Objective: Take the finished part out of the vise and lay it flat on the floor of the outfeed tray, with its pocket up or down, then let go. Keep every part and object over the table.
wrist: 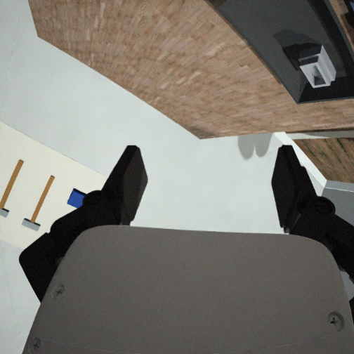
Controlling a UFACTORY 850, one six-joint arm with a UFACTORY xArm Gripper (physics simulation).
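My gripper [207, 162] is open, with its two black fingers wide apart and nothing between them. A pale wall shows behind the gap. At the upper right, a small light-grey block [326, 66] with a square hollow in its near face is on a dark tray-like surface [250, 17], well beyond the right finger. I cannot tell whether this block is the finished part, or whether the dark surface is the outfeed tray. No vise can be made out in this view.
A wooden table top [150, 60] spans the upper part of the view, with its edge beyond the fingertips. A cream wall panel [55, 160] with two hammers and a blue item [75, 198] is at the left. Brown floor [327, 160] shows at the right.
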